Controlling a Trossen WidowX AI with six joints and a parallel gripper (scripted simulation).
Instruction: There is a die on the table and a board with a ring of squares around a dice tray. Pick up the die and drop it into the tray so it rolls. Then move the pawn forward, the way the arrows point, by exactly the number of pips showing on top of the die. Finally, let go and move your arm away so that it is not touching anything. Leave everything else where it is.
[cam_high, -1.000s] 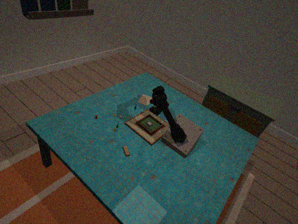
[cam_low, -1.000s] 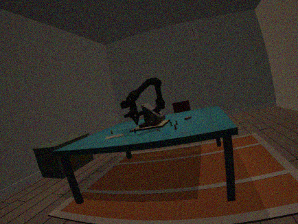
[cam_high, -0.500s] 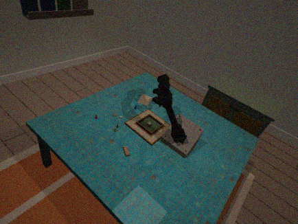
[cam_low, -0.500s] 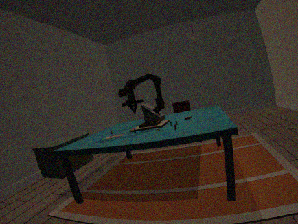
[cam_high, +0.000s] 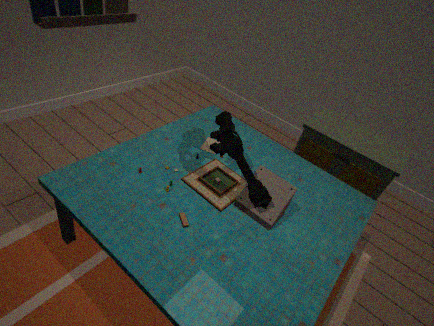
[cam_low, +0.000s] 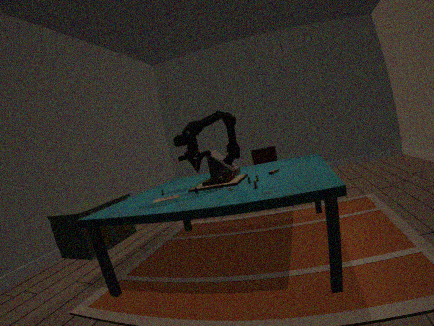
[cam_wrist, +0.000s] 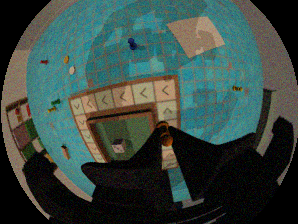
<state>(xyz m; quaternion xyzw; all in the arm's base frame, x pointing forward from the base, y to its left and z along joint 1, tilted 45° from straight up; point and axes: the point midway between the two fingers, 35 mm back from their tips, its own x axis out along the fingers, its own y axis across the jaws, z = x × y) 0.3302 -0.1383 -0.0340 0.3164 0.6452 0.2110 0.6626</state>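
My gripper tip is 11 cm to the right of the grey die, 8 cm above it and 6 cm past it. From my gripper tip the other things lie so: green dice tray (10 cm to the left, 10 cm below, 7 cm behind); then white card (16 cm to the right, 16 cm ahead, 11 cm below); then orange pawn (1 cm above).
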